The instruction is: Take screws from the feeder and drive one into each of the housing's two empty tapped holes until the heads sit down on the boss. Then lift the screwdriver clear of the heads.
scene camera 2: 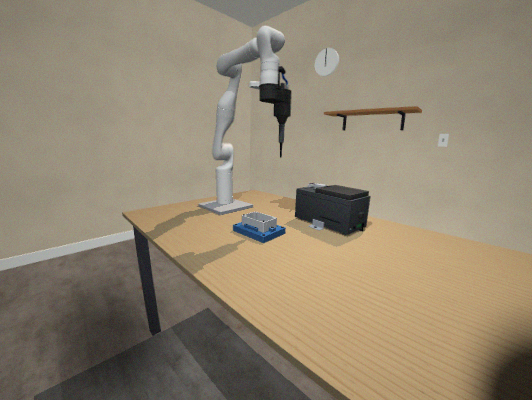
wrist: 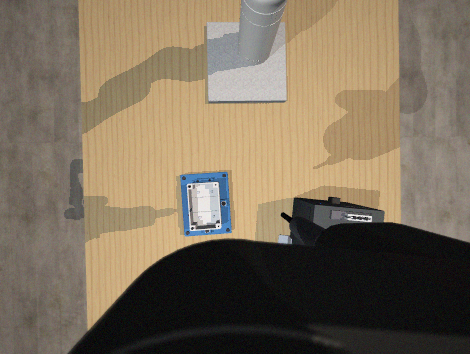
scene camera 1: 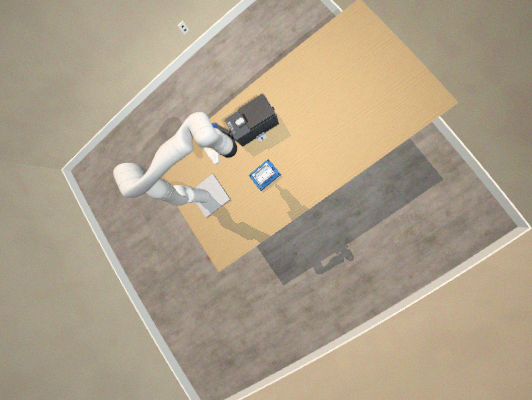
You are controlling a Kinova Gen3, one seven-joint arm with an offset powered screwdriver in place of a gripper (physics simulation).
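Observation:
The light grey housing (scene camera 1: 264, 172) (scene camera 2: 252, 223) (wrist: 205, 200) is an open box sitting in a blue fixture (scene camera 2: 264, 237) (wrist: 226, 220) on the table. Small dark spots show at its corners, too small to tell holes from screw heads. The black screw feeder (scene camera 1: 258, 111) (scene camera 2: 327, 210) (wrist: 311, 212) stands beside it, partly hidden by the tool in the wrist view. My screwdriver (scene camera 2: 281, 156) (wrist: 284, 215) points down, its bit high above the table and apart from the feeder and the housing. No screw shows on the dark tip. In scene camera 1 the bit is hidden.
The arm's grey base plate (scene camera 1: 220, 192) (scene camera 2: 239, 206) (wrist: 250, 91) is on the table (scene camera 1: 360, 75) (scene camera 2: 400, 300) (wrist: 135, 140), behind the fixture. A small pale bracket (scene camera 1: 261, 136) (scene camera 2: 316, 225) (wrist: 284, 239) sits at the feeder's side. A wooden shelf (scene camera 2: 372, 111) is on the wall.

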